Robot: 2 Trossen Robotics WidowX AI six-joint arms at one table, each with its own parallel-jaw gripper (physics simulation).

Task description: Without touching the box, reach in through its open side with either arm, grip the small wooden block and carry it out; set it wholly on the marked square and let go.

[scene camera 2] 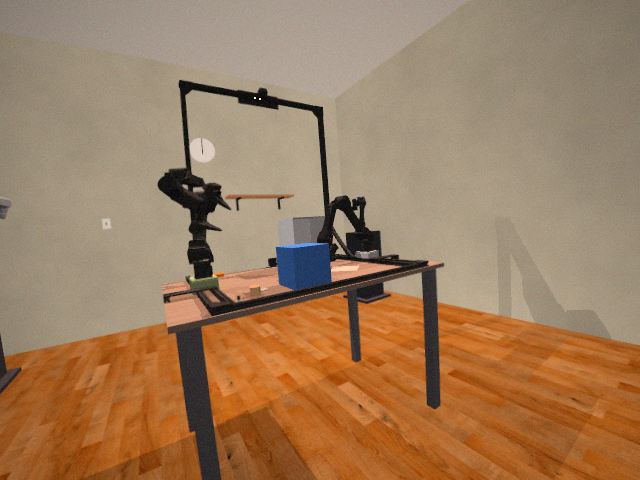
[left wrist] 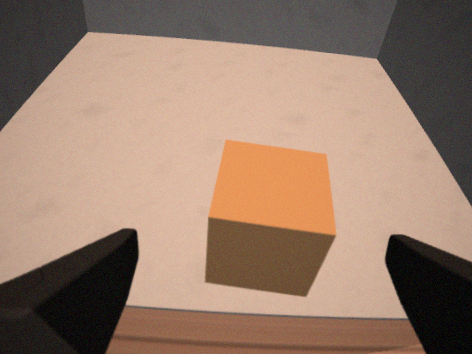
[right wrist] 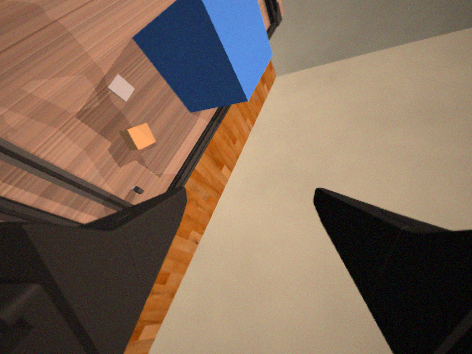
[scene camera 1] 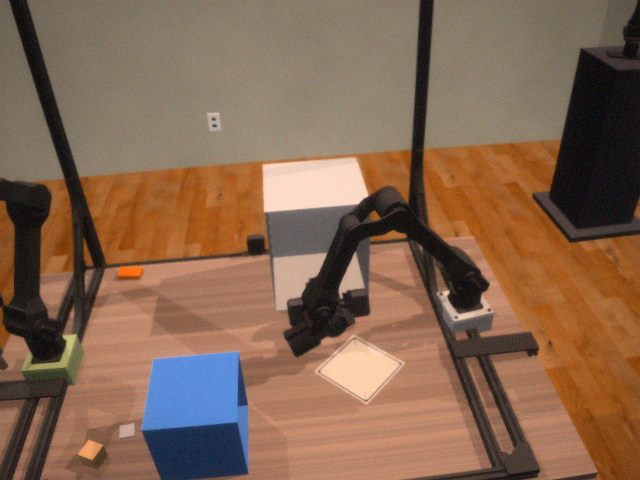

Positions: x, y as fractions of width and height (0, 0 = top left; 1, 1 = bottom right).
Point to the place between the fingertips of my right gripper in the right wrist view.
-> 0.53, 0.55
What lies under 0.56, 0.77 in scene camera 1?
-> A marked square.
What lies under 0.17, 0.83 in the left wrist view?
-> My left gripper.
